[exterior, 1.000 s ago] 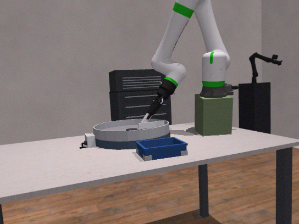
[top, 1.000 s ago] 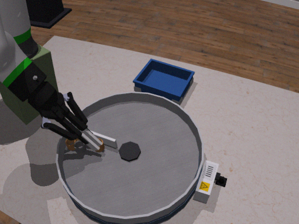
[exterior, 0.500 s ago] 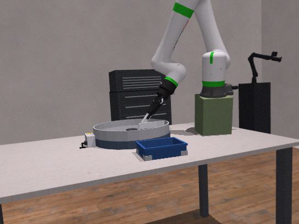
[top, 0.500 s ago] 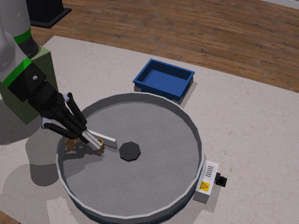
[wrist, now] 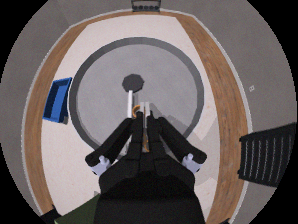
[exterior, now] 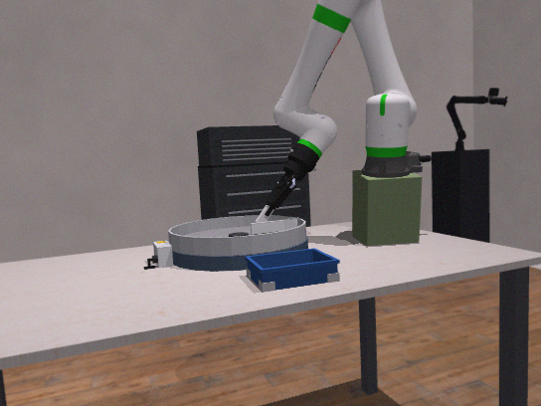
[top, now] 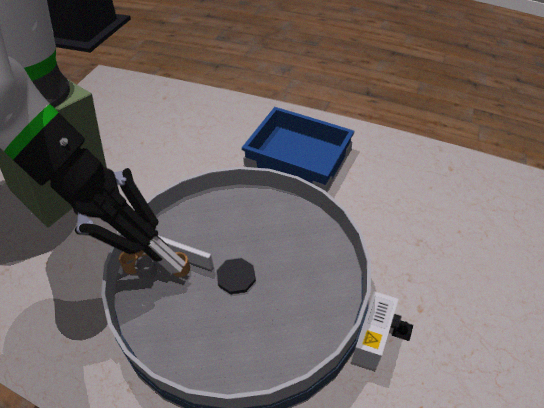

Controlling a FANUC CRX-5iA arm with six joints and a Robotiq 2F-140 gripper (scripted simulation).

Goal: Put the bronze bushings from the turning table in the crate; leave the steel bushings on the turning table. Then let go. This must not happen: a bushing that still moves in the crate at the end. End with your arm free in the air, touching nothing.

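Now: hand 380 mm to the right of the blue crate, 80 mm short of it and 80 mm above it. From my hand the other things lie so: grey turning table (100 mm ahead, 50 mm below, 30 mm to the left).
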